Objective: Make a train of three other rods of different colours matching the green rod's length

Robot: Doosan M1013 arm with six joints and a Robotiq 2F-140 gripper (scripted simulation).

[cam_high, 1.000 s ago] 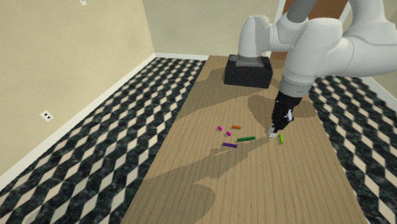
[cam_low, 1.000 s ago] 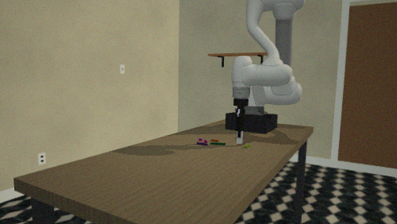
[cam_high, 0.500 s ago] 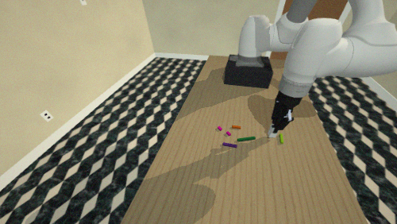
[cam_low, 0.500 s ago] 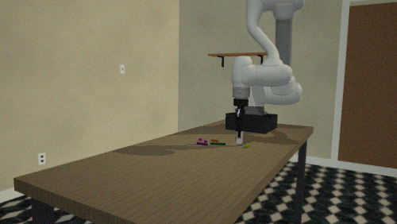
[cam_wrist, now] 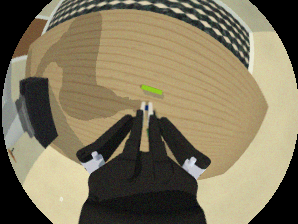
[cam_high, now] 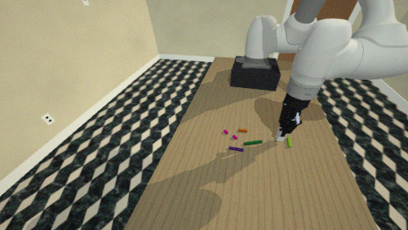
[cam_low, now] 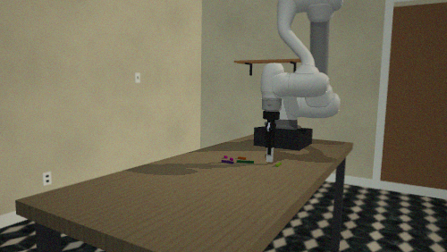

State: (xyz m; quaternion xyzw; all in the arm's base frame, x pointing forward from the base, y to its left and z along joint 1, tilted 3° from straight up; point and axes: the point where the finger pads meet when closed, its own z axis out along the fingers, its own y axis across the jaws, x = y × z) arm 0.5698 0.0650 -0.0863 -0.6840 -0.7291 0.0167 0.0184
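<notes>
My gripper is now 40 mm to the right of the lime rod, 40 mm above it and 10 mm short of it. Also, from my hand: tiny blue piece (30 mm below); then orange rod (150 mm to the right, 40 mm below, 40 mm behind); then green rod (110 mm to the right, 40 mm below, 30 mm ahead).
</notes>
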